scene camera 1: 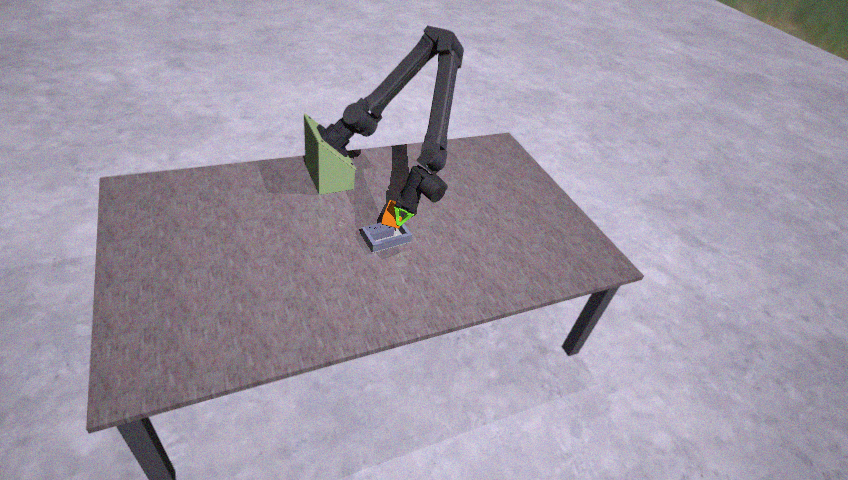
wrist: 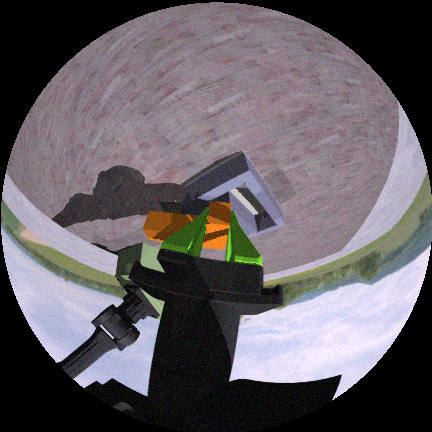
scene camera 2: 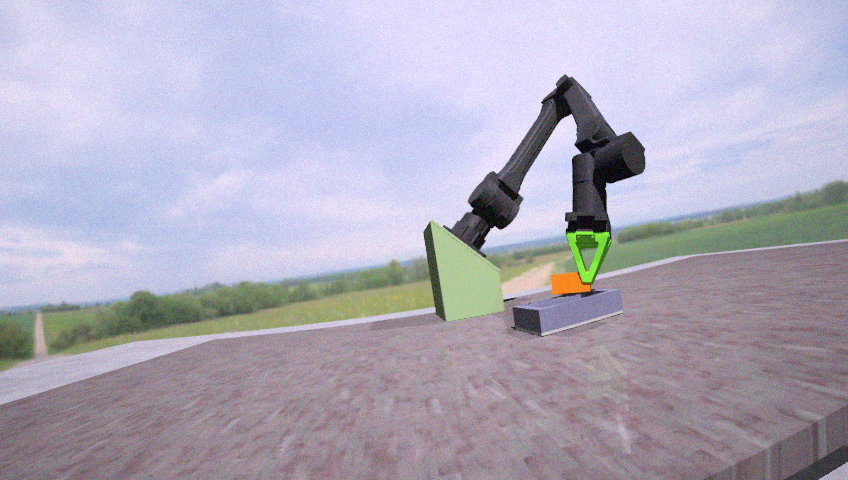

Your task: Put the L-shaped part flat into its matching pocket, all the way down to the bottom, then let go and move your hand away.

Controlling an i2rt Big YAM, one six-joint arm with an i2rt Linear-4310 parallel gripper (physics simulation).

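Frame: origin at the arm's base, x ahead, y left, z up, level; millimetres.
Where they show: gripper, fingertip midpoint: (scene camera 1: 399, 223) (wrist: 219, 212) (scene camera 2: 587, 283); arm's base at its link origin: (scene camera 1: 331, 142) (wrist: 141, 299) (scene camera 2: 459, 247).
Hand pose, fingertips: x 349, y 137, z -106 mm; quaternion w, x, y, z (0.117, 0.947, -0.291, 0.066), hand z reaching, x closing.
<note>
Each offset is from my fingertips to the centre of the thing. Level surfaces: height alone.
The orange L-shaped part {2 mm left, 51 mm back, 2 mm down} (scene camera 1: 389, 215) (scene camera 2: 564, 283) (wrist: 166, 226) is held between the green fingers of my gripper (scene camera 1: 400, 221) (scene camera 2: 587, 279) (wrist: 219, 212), which is shut on it. The part looks roughly level, low at the back side of the grey-blue pocket block {46 mm right, 12 mm ahead, 31 mm down} (scene camera 1: 390, 243) (scene camera 2: 574, 313) (wrist: 220, 172). In the wrist view it covers the block's near edge. Part of the pocket, with a light strip inside, shows beyond the fingers. The part's underside is hidden, and I cannot tell whether it touches the block or lines up with the pocket.
The block stands on the brown table {50 mm down} (scene camera 1: 238, 285) (scene camera 2: 357, 386) (wrist: 215, 90). A light green wedge-shaped base (scene camera 1: 337, 173) (scene camera 2: 470, 288) carries the arm at the table's back edge, behind and left of the block in scene camera 1. The arm's shadow falls behind the block.
</note>
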